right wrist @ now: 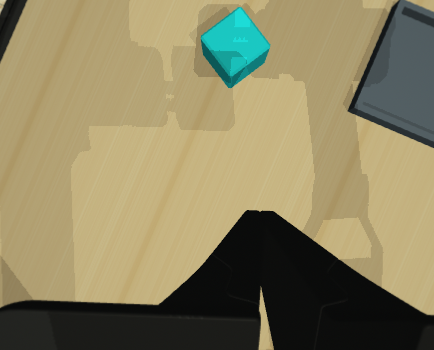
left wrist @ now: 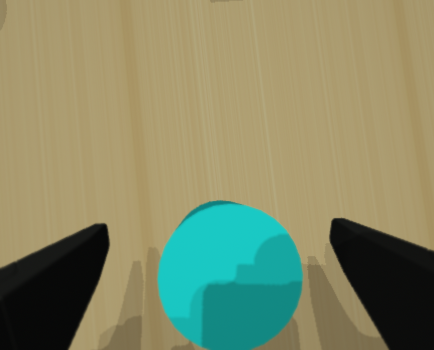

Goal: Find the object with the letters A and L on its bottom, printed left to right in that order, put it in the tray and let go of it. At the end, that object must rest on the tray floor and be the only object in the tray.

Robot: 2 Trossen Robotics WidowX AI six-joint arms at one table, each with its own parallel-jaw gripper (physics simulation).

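Frame: origin at the left arm's base, x ahead, y left, z up, level; centimetres.
Seen in the pictures: left gripper, between the fingertips: (left wrist: 221, 231); right gripper, between the fingertips: (right wrist: 258, 224).
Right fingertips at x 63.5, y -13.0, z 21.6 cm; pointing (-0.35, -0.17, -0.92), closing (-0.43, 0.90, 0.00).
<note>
Pixels of each thing's top centre, then the offset from my right fingertips to it. "pt": a spot on its surface instead. Level surfaces: height alone.
- cyan round-topped object, centre of its top: (left wrist: 231, 277) dx -38.9, dy +18.3, dz -18.9 cm
- cyan block, centre of its top: (right wrist: 235, 40) dx -11.8, dy -6.1, dz -19.9 cm
- grey tray, a spot on its surface: (right wrist: 400, 90) pt dx -16.2, dy +9.8, dz -23.8 cm
- wooden table, height of its surface: dz -24.4 cm
A cyan round-topped object (left wrist: 225, 250), like an upright cylinder, stands on the table in the left wrist view. My left gripper (left wrist: 221, 231) is open, with one finger on each side of it and a gap to both. A cyan block (right wrist: 235, 42) with a square top stands near the top of the right wrist view. My right gripper (right wrist: 258, 224) is shut and empty, apart from the block. The grey tray (right wrist: 400, 90) shows in part at the right of that view. The bottoms of both cyan objects are hidden, so no letters can be read.
The wooden table (left wrist: 220, 100) (right wrist: 165, 190) lies under both grippers, with shadows across it. A dark edge (right wrist: 11, 25) crosses the top left corner of the right wrist view. The tray stands to the right of the cyan block, with table between them.
</note>
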